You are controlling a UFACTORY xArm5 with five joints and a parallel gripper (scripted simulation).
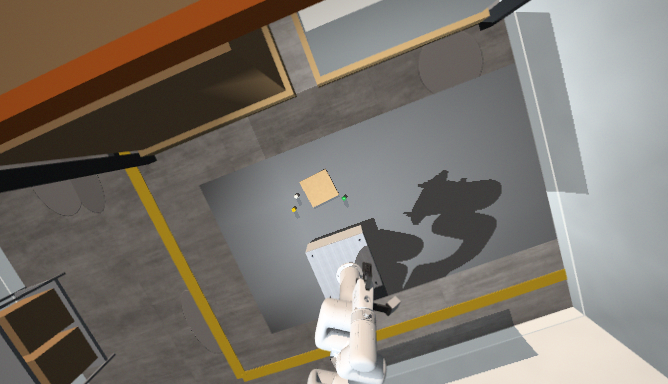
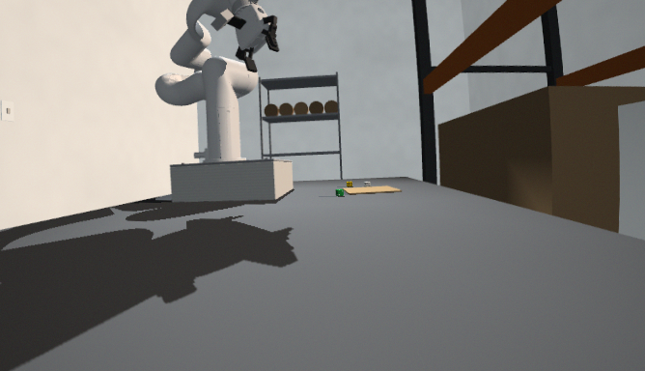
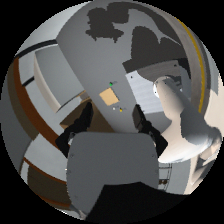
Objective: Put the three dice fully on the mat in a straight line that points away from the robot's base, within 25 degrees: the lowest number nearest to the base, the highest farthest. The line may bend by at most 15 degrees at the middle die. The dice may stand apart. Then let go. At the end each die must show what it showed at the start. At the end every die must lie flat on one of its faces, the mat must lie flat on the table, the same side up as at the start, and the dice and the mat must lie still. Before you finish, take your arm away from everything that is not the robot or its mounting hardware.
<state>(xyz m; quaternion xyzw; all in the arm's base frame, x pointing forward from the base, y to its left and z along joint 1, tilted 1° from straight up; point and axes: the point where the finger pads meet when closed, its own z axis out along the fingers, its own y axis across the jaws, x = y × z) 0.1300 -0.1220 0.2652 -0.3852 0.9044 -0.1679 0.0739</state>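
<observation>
Now: hand 18 cm short of the green die, 4 cm to the left of it and 36 cm above it. The rest, counted from my hand: yellow die 26 cm ahead, 20 cm to the left, 36 cm below; white die 31 cm ahead, 15 cm to the left, 36 cm below; tan mat 28 cm ahead, 4 cm to the left, 36 cm below.
</observation>
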